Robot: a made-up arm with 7 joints.
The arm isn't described. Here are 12 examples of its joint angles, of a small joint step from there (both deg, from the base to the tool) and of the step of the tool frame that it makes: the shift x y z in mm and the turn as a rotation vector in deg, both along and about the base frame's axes.
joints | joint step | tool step
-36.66 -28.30 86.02 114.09 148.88 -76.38 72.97 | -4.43 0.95 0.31 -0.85 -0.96 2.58 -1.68 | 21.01 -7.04 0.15 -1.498 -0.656 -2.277
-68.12 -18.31 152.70 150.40 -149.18 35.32 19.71 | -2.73 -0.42 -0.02 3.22 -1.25 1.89 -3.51 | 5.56 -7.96 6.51 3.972 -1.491 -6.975
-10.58 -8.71 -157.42 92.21 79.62 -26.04 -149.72 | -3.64 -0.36 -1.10 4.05 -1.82 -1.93 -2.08 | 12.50 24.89 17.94 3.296 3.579 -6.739
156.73 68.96 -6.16 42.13 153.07 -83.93 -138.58 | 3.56 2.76 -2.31 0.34 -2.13 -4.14 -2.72 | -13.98 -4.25 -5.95 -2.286 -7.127 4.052
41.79 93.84 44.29 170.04 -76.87 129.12 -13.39 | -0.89 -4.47 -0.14 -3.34 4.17 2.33 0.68 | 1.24 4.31 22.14 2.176 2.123 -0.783
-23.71 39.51 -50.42 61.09 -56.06 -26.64 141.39 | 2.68 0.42 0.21 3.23 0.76 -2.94 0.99 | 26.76 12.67 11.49 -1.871 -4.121 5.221
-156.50 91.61 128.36 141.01 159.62 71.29 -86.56 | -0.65 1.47 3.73 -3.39 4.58 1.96 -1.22 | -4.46 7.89 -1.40 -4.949 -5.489 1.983
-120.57 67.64 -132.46 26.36 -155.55 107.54 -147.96 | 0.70 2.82 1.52 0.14 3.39 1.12 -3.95 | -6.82 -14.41 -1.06 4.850 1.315 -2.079
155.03 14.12 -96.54 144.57 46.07 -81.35 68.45 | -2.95 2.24 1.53 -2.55 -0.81 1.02 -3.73 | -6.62 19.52 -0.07 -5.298 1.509 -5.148
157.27 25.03 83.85 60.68 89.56 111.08 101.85 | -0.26 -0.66 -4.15 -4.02 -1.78 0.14 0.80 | -4.94 7.34 -19.33 5.944 -0.701 -0.881
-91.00 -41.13 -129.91 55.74 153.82 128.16 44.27 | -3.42 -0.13 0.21 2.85 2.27 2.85 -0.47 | 17.07 19.72 9.23 1.619 4.135 -7.691
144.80 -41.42 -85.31 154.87 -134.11 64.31 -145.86 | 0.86 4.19 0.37 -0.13 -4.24 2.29 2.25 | -26.53 20.88 26.86 -2.446 -4.686 -3.130
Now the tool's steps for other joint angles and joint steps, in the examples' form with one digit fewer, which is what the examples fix.
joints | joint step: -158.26 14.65 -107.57 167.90 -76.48 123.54 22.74 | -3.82 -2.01 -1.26 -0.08 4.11 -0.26 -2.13
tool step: 15.4 11.1 1.2 -3.28 1.93 -0.23
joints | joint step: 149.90 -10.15 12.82 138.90 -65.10 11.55 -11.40 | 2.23 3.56 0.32 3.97 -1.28 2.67 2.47
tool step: -15.1 11.5 -1.0 -3.49 0.91 2.26
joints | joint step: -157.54 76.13 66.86 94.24 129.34 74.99 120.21 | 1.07 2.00 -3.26 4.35 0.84 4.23 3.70
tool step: -18.6 -0.6 -16.2 -2.64 -2.36 -2.59
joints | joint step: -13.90 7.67 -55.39 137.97 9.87 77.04 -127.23 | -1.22 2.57 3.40 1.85 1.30 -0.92 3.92
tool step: 25.3 -0.1 -2.5 0.73 -2.46 1.09
